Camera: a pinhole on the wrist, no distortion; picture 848 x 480 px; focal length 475.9 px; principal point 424.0 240.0 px. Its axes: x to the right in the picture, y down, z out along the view. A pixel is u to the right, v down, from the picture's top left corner.
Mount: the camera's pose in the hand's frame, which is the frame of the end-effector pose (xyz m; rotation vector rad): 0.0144 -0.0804 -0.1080 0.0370 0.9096 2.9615
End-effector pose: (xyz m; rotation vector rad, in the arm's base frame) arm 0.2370 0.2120 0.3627 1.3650 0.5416 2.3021
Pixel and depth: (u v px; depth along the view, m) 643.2 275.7 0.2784
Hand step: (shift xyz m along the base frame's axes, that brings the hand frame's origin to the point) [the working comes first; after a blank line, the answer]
In the camera's frame: 0.1282 0.0209 0.2784

0.1563 -0.0930 0.0178
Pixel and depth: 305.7 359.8 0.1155
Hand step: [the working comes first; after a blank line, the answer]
In the camera's frame: -0.0287 0.0291 0.1155

-0.0110 0.0593 0.0139
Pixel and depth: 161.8 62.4 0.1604
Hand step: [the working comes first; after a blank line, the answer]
In the camera's frame: -0.0884 -0.0599 0.1604

-0.0651 0.0110 0.1045
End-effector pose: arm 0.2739 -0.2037 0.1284 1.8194 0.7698 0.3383
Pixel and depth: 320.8 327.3 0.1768
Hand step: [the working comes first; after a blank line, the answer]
In the camera's frame: -0.0383 0.0324 0.1768

0.0718 -0.0014 -0.0380
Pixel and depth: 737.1 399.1 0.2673
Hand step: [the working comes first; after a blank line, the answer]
In the camera's frame: 0.1759 0.0894 0.2673

-0.0213 -0.2220 -0.0387
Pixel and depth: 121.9 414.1 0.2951
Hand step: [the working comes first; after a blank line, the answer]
In the camera's frame: -0.1873 0.1080 0.2951

0.2620 -0.0048 -0.1135
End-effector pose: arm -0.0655 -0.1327 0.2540 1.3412 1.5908 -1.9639
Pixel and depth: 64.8 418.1 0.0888
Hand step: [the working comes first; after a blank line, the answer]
In the camera's frame: -0.0670 0.0332 0.0888

-0.0793 0.0631 -0.0269
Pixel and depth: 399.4 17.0 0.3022
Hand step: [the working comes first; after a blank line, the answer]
In the camera's frame: -0.0156 -0.1416 0.3022

0.0900 -0.1130 -0.1651
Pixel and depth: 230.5 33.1 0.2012
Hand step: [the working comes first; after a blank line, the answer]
In the camera's frame: -0.0818 -0.0875 0.2012

0.0102 -0.0091 -0.1460
